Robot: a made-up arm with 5 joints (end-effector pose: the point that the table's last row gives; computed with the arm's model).
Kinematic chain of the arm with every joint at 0, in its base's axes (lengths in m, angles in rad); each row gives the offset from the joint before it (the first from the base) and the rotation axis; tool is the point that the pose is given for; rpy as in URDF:
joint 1: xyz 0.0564 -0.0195 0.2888 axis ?
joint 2: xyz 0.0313 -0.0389 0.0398 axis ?
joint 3: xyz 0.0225 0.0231 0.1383 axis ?
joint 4: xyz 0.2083 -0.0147 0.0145 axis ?
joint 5: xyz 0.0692 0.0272 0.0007 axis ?
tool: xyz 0.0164 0.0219 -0.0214 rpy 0 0 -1.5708
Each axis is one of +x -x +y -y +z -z.
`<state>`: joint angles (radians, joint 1 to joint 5).
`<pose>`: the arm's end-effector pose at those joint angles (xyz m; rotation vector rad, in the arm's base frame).
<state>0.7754 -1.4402 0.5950 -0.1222 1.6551</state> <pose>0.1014 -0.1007 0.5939 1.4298 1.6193 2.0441</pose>
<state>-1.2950 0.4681 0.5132 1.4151 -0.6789</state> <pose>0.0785 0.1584 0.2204 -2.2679 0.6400 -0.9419</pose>
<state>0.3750 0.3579 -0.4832 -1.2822 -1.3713</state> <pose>0.3454 -0.1096 0.5780 1.5342 -0.3204 -0.5793</pose>
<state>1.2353 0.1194 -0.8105 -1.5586 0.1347</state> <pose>0.1323 -0.1899 0.6885 0.3794 -2.7823 -1.3545</pose>
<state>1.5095 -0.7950 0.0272 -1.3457 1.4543</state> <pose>0.0384 -0.0848 0.6821 0.7209 1.5515 0.9045</pose>
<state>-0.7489 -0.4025 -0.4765 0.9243 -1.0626</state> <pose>0.1892 0.1395 0.6399 0.3977 1.0182 -0.7652</pose>
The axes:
joint 1: -z
joint 2: +y
joint 3: +y
joint 4: +y
joint 5: -x

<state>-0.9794 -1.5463 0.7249 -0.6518 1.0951</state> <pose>0.1010 0.0248 0.5993 1.0537 -1.2946 -1.2531</pose>
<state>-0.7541 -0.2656 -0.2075 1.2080 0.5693</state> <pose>0.2285 0.1471 0.4968 -0.8819 -0.2173 -0.5518</pose>
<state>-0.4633 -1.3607 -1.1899 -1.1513 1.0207</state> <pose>-0.2686 -0.1931 0.4627 -1.9373 0.8055 0.6729</pose>
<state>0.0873 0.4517 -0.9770 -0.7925 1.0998</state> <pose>0.3879 -0.0610 0.6359 0.1328 -1.8369 -1.9729</pose>
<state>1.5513 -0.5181 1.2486 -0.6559 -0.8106</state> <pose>0.0882 -0.2516 0.3271 -1.2322 -0.1193 2.8749</pose>
